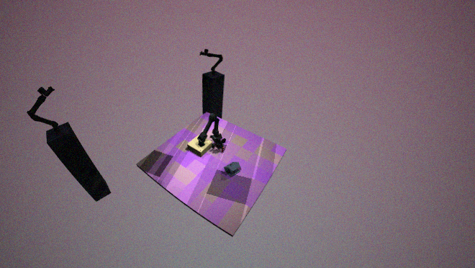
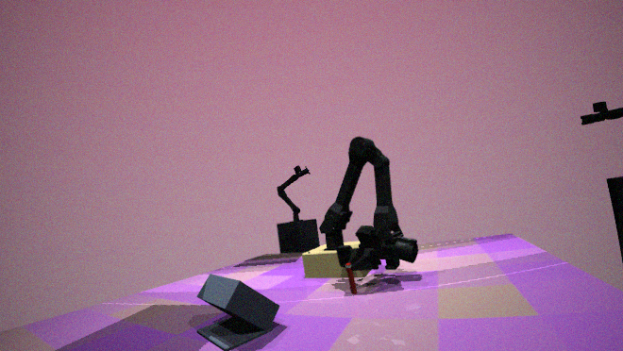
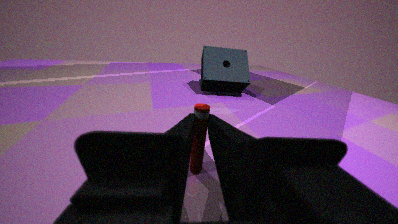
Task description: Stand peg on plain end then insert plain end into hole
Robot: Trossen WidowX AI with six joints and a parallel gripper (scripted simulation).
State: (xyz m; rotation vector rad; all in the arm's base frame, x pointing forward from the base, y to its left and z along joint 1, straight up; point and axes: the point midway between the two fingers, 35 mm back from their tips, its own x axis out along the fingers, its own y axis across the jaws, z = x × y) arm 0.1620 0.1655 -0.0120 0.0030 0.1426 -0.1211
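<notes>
Right now the red peg is 1 cm below my gripper tip. From my gripper tip the other things lie so: dark sloped panel (26 cm ahead, 12 cm to the right, 1 cm below).
</notes>
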